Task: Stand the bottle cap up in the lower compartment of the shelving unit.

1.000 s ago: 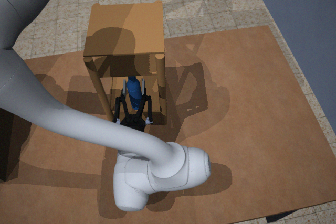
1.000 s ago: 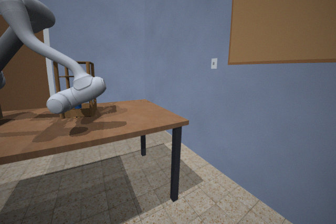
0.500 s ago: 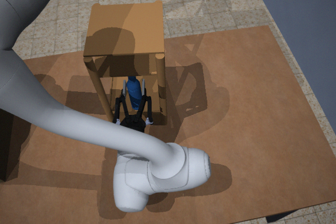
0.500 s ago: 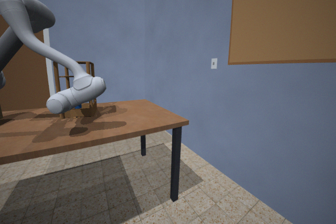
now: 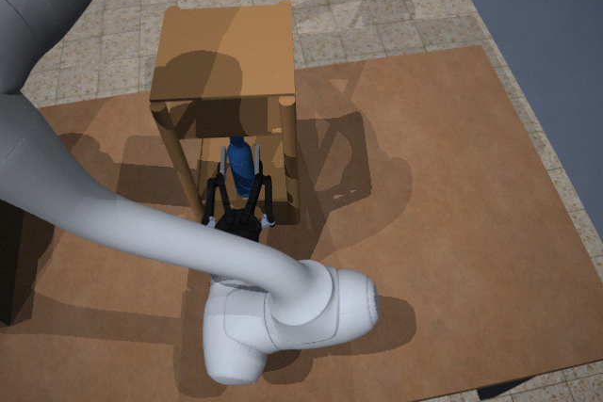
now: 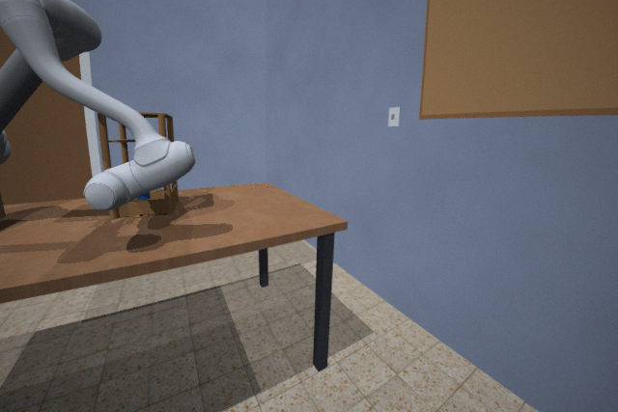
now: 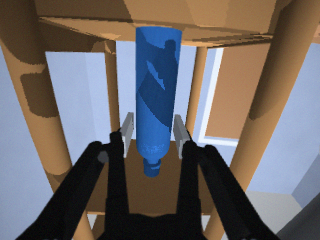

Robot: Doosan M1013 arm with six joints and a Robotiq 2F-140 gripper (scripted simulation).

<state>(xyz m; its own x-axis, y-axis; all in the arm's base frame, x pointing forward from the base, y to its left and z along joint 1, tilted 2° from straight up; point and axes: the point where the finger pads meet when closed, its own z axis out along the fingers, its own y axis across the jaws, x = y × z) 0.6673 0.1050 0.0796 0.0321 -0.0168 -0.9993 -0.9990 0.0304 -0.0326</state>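
Right now the blue bottle is 10 mm to the left of my hand and 10 mm above it. The rest, counted from my hand: wooden shelving unit (70 mm to the left, 30 mm above).
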